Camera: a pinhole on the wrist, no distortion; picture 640 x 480 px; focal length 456.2 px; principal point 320.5 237.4 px. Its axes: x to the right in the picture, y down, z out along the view. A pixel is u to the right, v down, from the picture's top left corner.
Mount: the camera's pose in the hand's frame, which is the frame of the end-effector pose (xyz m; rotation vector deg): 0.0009 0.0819 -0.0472 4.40 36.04 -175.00
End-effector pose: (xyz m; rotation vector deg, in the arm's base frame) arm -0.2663 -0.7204 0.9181 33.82 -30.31 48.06
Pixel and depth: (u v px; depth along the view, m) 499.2 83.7 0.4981
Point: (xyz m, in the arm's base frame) -0.5119 -1.1271 1.1214
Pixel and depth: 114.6 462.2 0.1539
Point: -0.2043 -0.7562 0.9962
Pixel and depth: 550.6 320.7 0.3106
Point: -0.3248 -0.9965 0.9344
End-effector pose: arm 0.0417 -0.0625 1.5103 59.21 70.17 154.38
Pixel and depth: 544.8 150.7 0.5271
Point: 0.5177 0.1982 1.5454
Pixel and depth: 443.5 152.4 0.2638
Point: 0.2321 0.0412 1.5786
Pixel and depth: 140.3 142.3 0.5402
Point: 0.1760 0.3419 1.8390
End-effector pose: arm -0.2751 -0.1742 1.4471 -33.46 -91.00 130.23
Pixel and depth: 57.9 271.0 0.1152
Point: -0.3587 -0.2028 1.4278
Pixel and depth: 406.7 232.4 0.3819
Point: -0.3457 -0.4385 1.6141
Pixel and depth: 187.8 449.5 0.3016
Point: -0.4297 -0.2266 1.6445
